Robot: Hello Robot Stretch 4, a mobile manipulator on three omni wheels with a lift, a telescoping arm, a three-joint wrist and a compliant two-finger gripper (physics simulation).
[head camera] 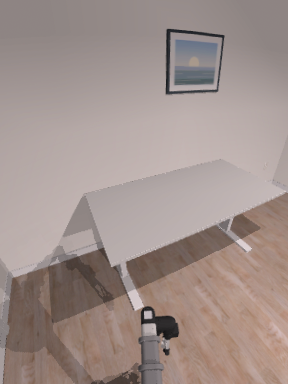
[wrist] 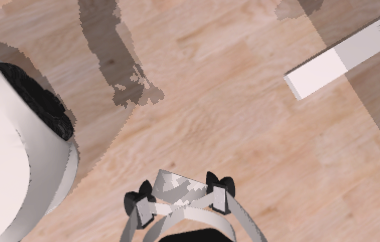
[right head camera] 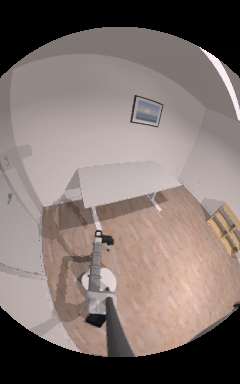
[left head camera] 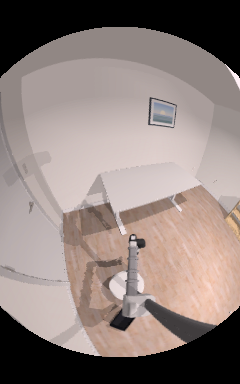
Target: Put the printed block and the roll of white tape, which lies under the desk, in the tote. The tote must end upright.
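Pixels of known places: gripper, fingertip midpoint: [head camera: 165, 344] [wrist: 179, 190] [left head camera: 136, 249]; robot's base at its link origin: [left head camera: 125, 284].
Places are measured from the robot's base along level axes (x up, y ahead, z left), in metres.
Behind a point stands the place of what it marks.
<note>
My gripper [head camera: 166, 347] @[x 0.337, y 0.426, z -0.087 m] [wrist: 179, 190] @[x 0.337, y 0.426, z -0.087 m] is shut on a pale grey-white piece [wrist: 176, 186] @[x 0.387, y 0.423, z -0.072 m], which looks like the roll of white tape; the fingers hide part of it. It hangs above the floor, just out from the near left foot [head camera: 131, 292] [wrist: 317, 74] of the desk [head camera: 185, 205] @[x 0.693, y 1.180, z -0.320 m] [left head camera: 150, 185] @[x 0.693, y 1.143, z -0.257 m] [right head camera: 125, 182] @[x 0.693, y 1.153, z -0.253 m]. A black open box, apparently the tote [left head camera: 121, 321] @[x -0.024, y -0.604, z 0.020 m] [right head camera: 95, 320] @[x -0.024, y -0.650, z 0.037 m], stands upright on the floor beside my base, partly hidden by the arm's mount. Its contents cannot be made out. The printed block cannot be made out in these views.
My white round base [left head camera: 120, 286] @[x 0.187, y -0.019, z 0.069 m] [right head camera: 106, 281] @[x 0.187, y 0.010, z -0.090 m] stands on the wood floor and shows at the left edge of the wrist view. A wooden shelf unit [right head camera: 218, 237] @[x 0.012, y 0.409, z -2.638 m] stands by the right wall. A framed picture [head camera: 195, 62] @[x 1.628, y 1.827, z -0.490 m] hangs above the desk.
</note>
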